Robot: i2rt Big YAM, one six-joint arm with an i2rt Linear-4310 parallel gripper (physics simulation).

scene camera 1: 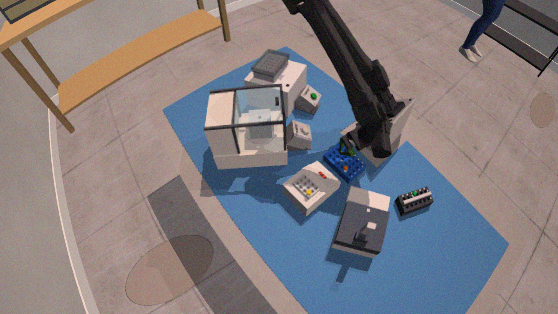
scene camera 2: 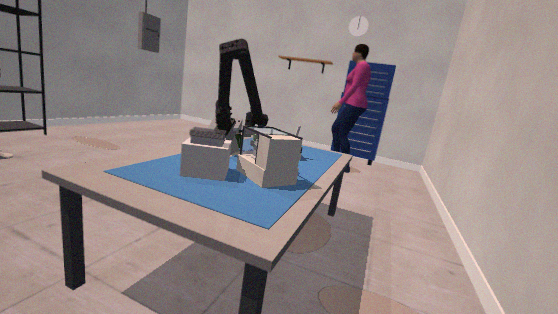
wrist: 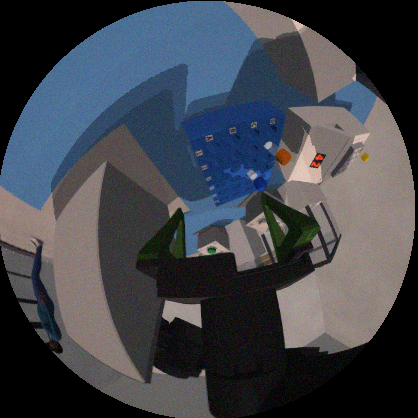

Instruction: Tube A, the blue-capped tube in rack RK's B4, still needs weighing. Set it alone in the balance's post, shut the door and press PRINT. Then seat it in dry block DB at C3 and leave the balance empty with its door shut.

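Where they show: gripper, fingertip midpoint: (scene camera 1: 349,147) (scene camera 2: 246,148) (wrist: 221,203); arm's base, origin of the base link: (scene camera 1: 388,111) (scene camera 2: 225,126) (wrist: 114,310).
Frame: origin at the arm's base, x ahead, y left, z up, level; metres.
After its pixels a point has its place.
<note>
The rack RK (scene camera 1: 334,164) {z -0.113, x 0.242, y -0.027 m} (wrist: 240,112) {z -0.126, x 0.210, y 0.050 m} is blue, with lettered columns. Tube A's blue cap (wrist: 259,184) {z -0.090, x 0.211, y -0.014 m} shows on a pale tube leaning across the wrist view, close to the right fingertip; its exact hole is hard to read. My gripper (scene camera 1: 346,146) {z -0.094, x 0.166, y -0.031 m} (wrist: 221,203) {z -0.094, x 0.166, y -0.031 m} is open at the rack, with nothing between its green fingers. The balance (scene camera 1: 252,159) {z -0.096, x 0.435, y -0.215 m} (scene camera 2: 281,162) {z -0.037, x 0.474, y -0.371 m} has a white body and a glass chamber with dark edges; its post (scene camera 1: 259,117) shows through the glass, and I cannot tell the door's state. The dry block DB (scene camera 1: 300,200) {z -0.081, x 0.425, y 0.001 m} (wrist: 325,117) {z -0.116, x 0.325, y 0.035 m} has a red display and a yellow cap.
An orange-capped tube (scene camera 1: 345,168) {z -0.089, x 0.240, y 0.016 m} (wrist: 283,157) {z -0.089, x 0.232, y 0.020 m} stands in the rack. A tilted beige panel (scene camera 1: 401,122) {z -0.023, x -0.021, y 0.057 m} (wrist: 75,250) {z -0.066, x 0.034, y 0.058 m} rises beside the gripper. A green-button box (scene camera 1: 310,102) {z -0.084, x 0.123, y -0.262 m}, a knob box (scene camera 1: 301,134) {z -0.074, x 0.260, y -0.169 m}, a dark-topped machine (scene camera 1: 362,220) {z -0.063, x 0.346, y 0.179 m} and a black rack (scene camera 1: 414,201) {z -0.106, x 0.145, y 0.268 m} stand around.
</note>
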